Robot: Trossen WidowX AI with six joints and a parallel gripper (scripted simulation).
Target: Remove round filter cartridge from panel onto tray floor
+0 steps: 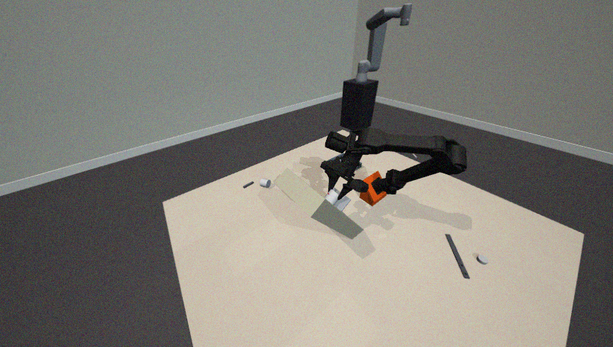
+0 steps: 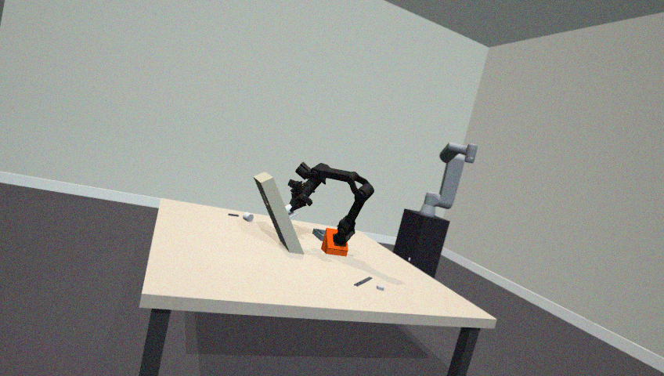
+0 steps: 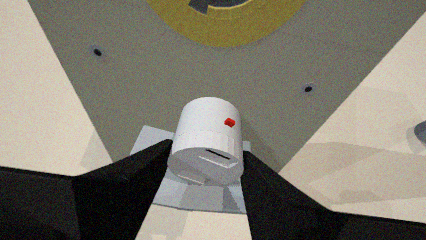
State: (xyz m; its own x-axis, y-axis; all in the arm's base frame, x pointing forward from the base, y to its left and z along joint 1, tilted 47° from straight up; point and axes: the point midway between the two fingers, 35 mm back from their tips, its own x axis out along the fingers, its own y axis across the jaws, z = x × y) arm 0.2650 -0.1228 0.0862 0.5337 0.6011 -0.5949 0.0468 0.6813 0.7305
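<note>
Right now the grey flap is 1 cm behind my gripper tip, 1 cm to the left of it and 4 cm below it. Round my gripper tip: round filter cartridge right at my gripper tip; then service panel 5 cm ahead, 1 cm to the left, 2 cm below; then grey tray 37 cm behind, 26 cm to the right, 17 cm below.
</note>
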